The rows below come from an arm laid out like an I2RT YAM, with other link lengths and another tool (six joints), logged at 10 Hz.
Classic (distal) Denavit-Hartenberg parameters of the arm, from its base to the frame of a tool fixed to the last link. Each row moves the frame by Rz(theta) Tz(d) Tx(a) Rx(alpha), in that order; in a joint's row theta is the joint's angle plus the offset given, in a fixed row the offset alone. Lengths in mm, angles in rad.
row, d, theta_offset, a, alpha
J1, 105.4, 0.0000, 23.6, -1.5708
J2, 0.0, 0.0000, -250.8, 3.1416
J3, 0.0, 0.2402, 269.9, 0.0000
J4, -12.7, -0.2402, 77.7, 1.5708
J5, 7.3, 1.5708, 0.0, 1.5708
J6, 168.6, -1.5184, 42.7, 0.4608
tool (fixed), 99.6, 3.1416, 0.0, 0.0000
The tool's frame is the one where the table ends.
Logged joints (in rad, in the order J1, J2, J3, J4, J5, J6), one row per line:
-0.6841 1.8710 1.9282 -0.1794 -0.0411 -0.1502
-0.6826 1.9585 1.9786 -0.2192 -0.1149 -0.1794
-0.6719 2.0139 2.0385 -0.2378 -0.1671 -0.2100
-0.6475 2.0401 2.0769 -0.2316 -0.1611 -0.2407
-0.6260 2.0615 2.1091 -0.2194 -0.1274 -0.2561
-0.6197 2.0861 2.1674 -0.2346 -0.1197 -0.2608
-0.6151 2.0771 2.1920 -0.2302 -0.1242 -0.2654
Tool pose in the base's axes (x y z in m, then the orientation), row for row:
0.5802 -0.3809 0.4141 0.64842 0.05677 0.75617 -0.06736
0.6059 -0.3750 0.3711 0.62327 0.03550 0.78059 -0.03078
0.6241 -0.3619 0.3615 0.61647 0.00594 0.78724 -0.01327
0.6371 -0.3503 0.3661 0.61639 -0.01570 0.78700 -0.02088
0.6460 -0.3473 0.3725 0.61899 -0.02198 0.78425 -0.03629
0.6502 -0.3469 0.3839 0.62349 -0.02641 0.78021 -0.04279
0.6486 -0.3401 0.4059 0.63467 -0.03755 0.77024 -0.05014
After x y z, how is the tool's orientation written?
As a quaternion, w x y z.
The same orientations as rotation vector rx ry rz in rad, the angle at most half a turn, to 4 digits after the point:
0.1291 1.7190 -0.1531
0.0815 1.7925 -0.0707
0.0137 1.8128 -0.0306
-0.0362 1.8123 -0.0481
-0.0506 1.8040 -0.0835
-0.0606 1.7915 -0.0983
-0.0858 1.7606 -0.1146

